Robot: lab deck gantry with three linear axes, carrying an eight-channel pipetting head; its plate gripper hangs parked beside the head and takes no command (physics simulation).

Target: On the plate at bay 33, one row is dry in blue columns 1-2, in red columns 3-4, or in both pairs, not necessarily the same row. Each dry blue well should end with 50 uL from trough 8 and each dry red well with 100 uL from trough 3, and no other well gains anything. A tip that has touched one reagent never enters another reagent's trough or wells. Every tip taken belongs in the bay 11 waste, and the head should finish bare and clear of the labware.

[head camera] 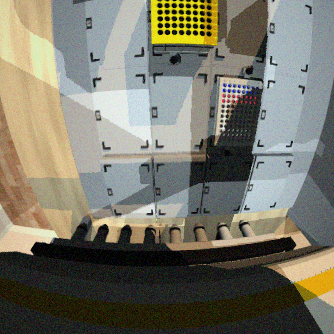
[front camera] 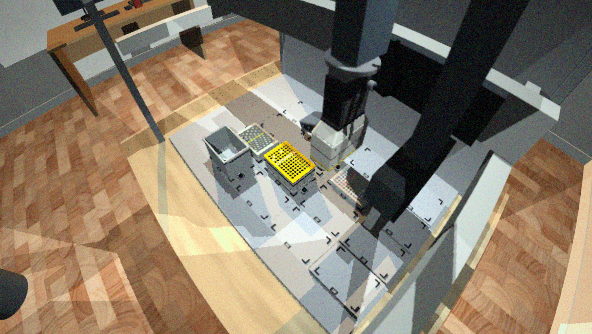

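The plate lies flat. In the head view it has two blue columns and two red columns of wells; the wells are too small and shaded to tell a dry row. The pipetting head is raised beside it in the front view. Its eight nozzles look bare in the head view. The parked plate gripper hangs dark in front of part of the plate; its finger opening is unclear. The trough holder stands beside the grey waste bin, which has pale shapes inside.
The yellow tip rack stands between the trough holder and the plate, and has many dark holes. A dark vertical arm runs down to the gripper. A wooden ledge borders the deck's front, and a pale wall its right side.
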